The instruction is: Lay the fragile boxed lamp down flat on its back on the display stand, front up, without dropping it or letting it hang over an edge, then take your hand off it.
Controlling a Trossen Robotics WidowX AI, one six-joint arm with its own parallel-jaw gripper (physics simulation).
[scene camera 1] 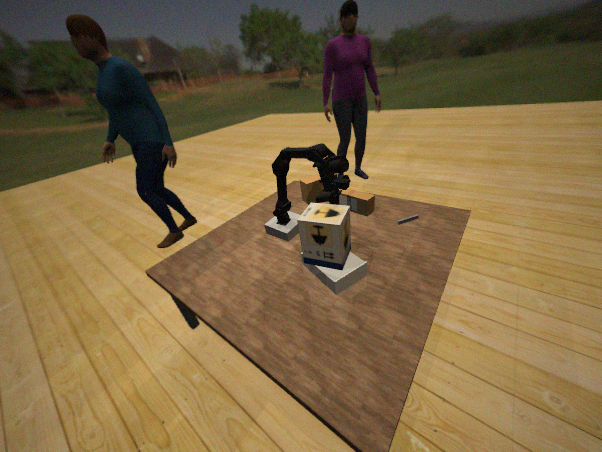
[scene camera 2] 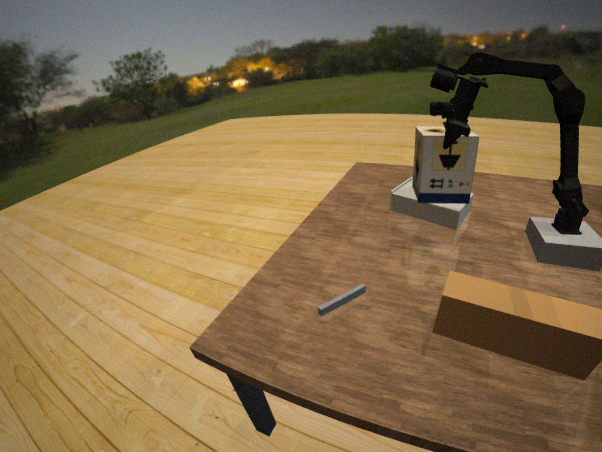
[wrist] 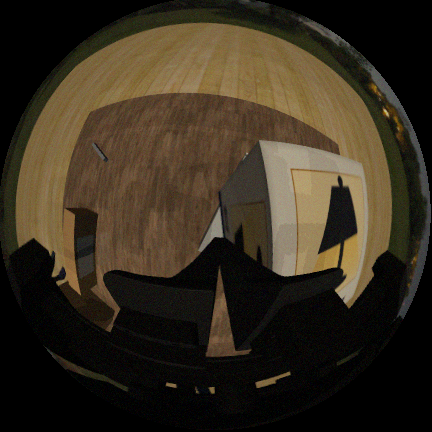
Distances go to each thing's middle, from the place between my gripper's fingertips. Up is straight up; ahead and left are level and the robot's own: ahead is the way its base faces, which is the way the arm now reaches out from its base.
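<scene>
The display stand (scene camera 2: 403, 199) is 22 cm below my hand, and it sits 11 cm to the right of that hand.
</scene>
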